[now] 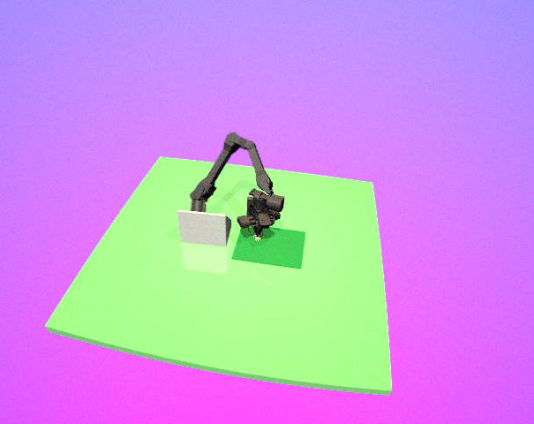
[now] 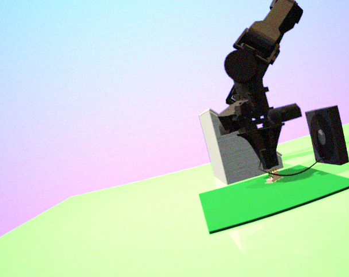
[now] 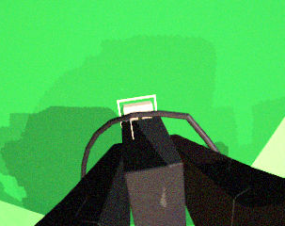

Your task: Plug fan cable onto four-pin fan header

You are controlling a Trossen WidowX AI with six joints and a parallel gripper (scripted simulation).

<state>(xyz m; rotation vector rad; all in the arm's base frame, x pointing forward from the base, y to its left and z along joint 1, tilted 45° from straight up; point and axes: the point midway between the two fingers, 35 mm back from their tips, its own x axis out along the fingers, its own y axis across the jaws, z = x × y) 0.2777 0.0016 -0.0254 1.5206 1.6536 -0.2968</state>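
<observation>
Now: the dark green board 60 mm below my gripper tip, 60 mm ahead of it and 40 mm to the right of it. From my gripper tip the other things lie so: black fan (140 mm to the left, 20 mm above); dark fan plug (10 mm to the left, 10 mm above).
</observation>
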